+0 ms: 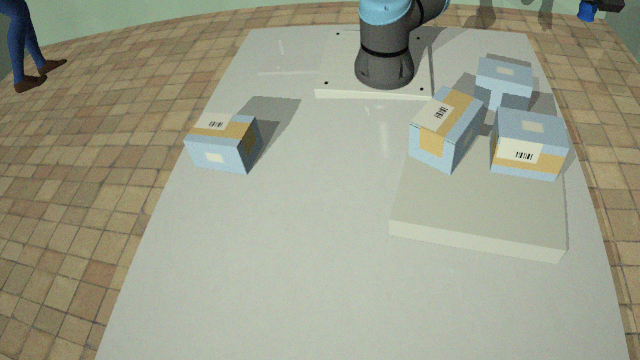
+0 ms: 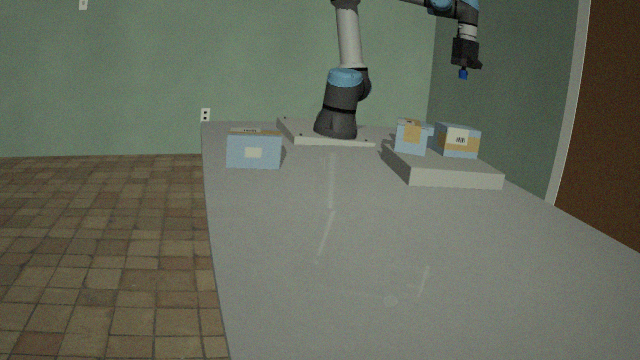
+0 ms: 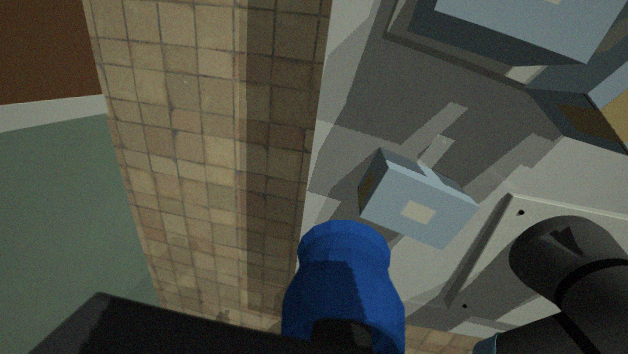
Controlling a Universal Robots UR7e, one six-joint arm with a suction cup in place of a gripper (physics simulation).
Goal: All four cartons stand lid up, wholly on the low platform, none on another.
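Places are measured from the arm's base along level axes (x back, y right, z up), in millimetres.
Pixels of known places: end effector, tool point: (image 1: 585, 17) (image 2: 462, 78) (image 3: 342, 258); arm's base, origin of the base link: (image 1: 384, 71) (image 2: 334, 133) (image 3: 554, 252).
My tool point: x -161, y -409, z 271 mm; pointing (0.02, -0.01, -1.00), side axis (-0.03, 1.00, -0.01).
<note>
For each thing: its top centre in the pictures, then the offset to it from my tool point.
- low platform, middle of its top: (image 1: 485, 181) (image 2: 444, 158) dx -209, dy +203, dz -246 mm
- third carton, middle of its top: (image 1: 532, 126) (image 2: 458, 126) dx -154, dy +120, dz -155 mm
- fourth carton, middle of its top: (image 3: 417, 212) (image 1: 505, 71) dx +91, dy +116, dz -203 mm
One carton (image 1: 215, 165) (image 2: 253, 161) stands on the table at the left, tape and barcode label on top. Another carton (image 1: 462, 150) (image 2: 411, 145) (image 3: 607, 102) stands turned at the back left of the low platform (image 1: 475, 205) (image 2: 455, 178), taped lid up; its rear footing is hidden. A third carton (image 1: 530, 142) (image 2: 465, 152) (image 3: 525, 30) lies at the back right of the platform, plain face up, taped label face sideways. The fourth carton (image 1: 517, 82) (image 3: 445, 220) is on the table behind the platform, plain face up. My suction gripper (image 1: 586, 19) (image 2: 463, 78) (image 3: 344, 225) is open, holding nothing, high at the right rear.
The arm's base (image 1: 385, 65) (image 2: 336, 125) stands on a mounting plate (image 1: 372, 93) (image 2: 332, 142) between the left carton and the others. The right table edge runs close to the platform. A person's legs (image 1: 22, 45) show on the floor at the far left.
</note>
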